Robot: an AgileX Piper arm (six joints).
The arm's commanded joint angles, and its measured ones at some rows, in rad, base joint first. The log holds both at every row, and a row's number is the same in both.
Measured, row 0: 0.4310, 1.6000, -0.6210, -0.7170, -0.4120, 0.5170
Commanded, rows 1 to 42: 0.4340, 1.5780, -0.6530, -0.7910, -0.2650, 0.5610; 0.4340, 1.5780, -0.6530, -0.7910, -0.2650, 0.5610; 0.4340, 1.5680, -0.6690, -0.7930, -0.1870, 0.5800; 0.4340, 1.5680, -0.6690, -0.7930, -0.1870, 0.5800; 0.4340, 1.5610, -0.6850, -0.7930, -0.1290, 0.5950; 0.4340, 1.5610, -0.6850, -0.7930, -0.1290, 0.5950; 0.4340, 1.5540, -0.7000, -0.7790, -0.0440, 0.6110; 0.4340, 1.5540, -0.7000, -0.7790, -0.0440, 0.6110; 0.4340, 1.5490, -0.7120, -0.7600, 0.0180, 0.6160; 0.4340, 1.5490, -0.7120, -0.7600, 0.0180, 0.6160; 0.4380, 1.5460, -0.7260, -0.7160, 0.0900, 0.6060; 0.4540, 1.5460, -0.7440, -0.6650, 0.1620, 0.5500; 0.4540, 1.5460, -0.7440, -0.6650, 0.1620, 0.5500; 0.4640, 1.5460, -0.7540, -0.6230, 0.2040, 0.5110; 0.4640, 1.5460, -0.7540, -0.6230, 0.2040, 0.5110; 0.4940, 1.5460, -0.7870, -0.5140, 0.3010, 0.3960; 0.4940, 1.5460, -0.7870, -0.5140, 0.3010, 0.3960; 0.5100, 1.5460, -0.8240, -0.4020, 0.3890, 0.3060; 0.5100, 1.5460, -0.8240, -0.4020, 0.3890, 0.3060; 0.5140, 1.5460, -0.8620, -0.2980, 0.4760, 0.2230; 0.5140, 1.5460, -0.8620, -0.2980, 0.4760, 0.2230; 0.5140, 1.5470, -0.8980, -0.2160, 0.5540, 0.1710; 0.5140, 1.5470, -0.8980, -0.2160, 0.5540, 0.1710; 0.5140, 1.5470, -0.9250, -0.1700, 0.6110, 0.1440; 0.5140, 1.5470, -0.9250, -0.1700, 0.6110, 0.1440; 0.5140, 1.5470, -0.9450, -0.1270, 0.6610, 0.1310; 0.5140, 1.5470, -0.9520, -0.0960, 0.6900, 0.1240; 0.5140, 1.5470, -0.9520, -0.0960, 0.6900, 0.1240; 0.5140, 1.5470, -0.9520, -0.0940, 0.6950, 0.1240; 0.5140, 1.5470, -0.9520, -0.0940, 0.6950, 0.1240; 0.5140, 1.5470, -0.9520, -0.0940, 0.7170, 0.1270; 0.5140, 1.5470, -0.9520, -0.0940, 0.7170, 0.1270; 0.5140, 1.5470, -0.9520, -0.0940, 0.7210, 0.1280; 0.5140, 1.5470, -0.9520, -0.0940, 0.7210, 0.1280; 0.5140, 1.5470, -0.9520, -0.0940, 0.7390, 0.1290; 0.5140, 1.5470, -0.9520, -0.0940, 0.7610, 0.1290; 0.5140, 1.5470, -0.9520, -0.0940, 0.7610, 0.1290; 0.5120, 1.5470, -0.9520, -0.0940, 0.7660, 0.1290; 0.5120, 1.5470, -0.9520, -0.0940, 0.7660, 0.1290; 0.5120, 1.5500, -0.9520, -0.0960, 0.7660, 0.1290; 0.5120, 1.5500, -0.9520, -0.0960, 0.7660, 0.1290; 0.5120, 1.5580, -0.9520, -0.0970, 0.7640, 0.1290
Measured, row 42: 0.5090, 1.5550, -0.9450, -0.0960, 0.7550, 0.1420
